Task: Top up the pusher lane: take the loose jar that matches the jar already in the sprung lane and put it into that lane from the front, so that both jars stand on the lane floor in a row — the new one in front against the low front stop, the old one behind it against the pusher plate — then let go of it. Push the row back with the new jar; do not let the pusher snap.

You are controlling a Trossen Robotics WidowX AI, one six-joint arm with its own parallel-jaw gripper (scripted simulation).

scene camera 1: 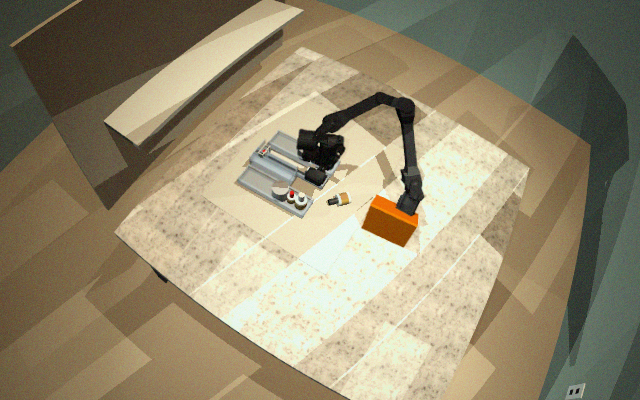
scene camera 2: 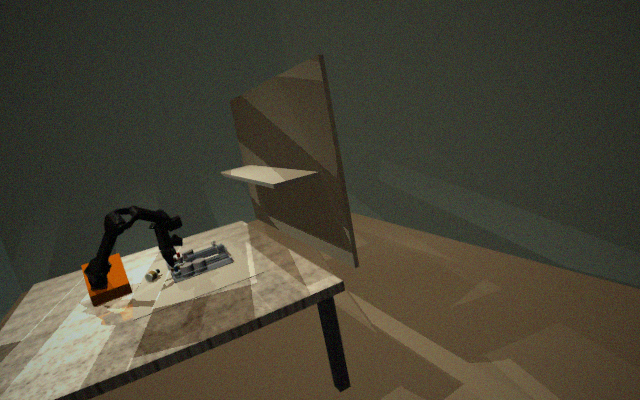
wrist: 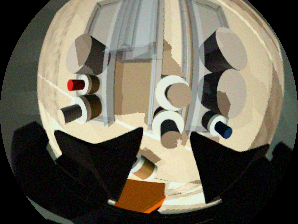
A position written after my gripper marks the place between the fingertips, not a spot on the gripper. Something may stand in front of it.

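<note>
There is nothing held in my gripper (scene camera 1: 323, 175), and it is open. I can see my gripper (wrist: 167, 133) from the wrist as well.
</note>
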